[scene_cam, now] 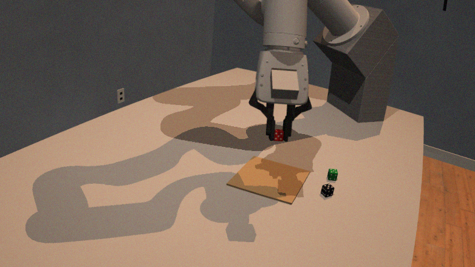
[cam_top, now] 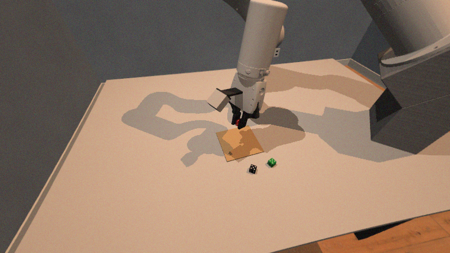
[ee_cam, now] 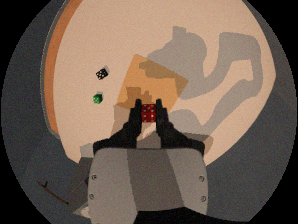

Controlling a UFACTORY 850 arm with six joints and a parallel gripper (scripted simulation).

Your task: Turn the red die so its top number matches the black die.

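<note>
Right now my hand is 1 cm above the red die. Round my hand: green die: 4 cm behind, 13 cm to the left, 11 cm below; then black die: 2 cm ahead, 12 cm to the left, 11 cm below; then mat: 1 cm behind, 12 cm below.
</note>
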